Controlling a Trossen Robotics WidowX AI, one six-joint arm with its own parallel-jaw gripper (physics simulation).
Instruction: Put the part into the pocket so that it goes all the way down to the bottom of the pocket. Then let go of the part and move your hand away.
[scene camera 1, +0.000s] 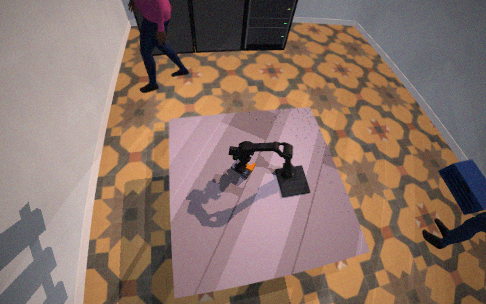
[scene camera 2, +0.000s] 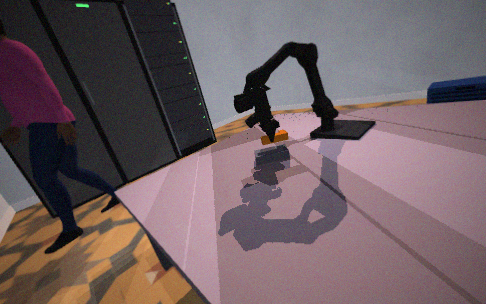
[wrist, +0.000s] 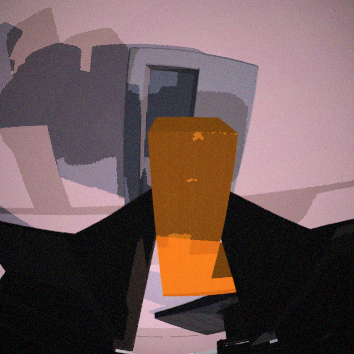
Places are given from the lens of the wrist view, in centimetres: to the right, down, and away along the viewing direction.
gripper (wrist: 186, 195): 1, 1, 10
orange L-shaped part (wrist: 191, 159): 1, -1, 6
grey pocket block (wrist: 160, 82): -1, -8, 14
The marked spots on the grey pocket block and the orange L-shaped part are 10 cm apart.
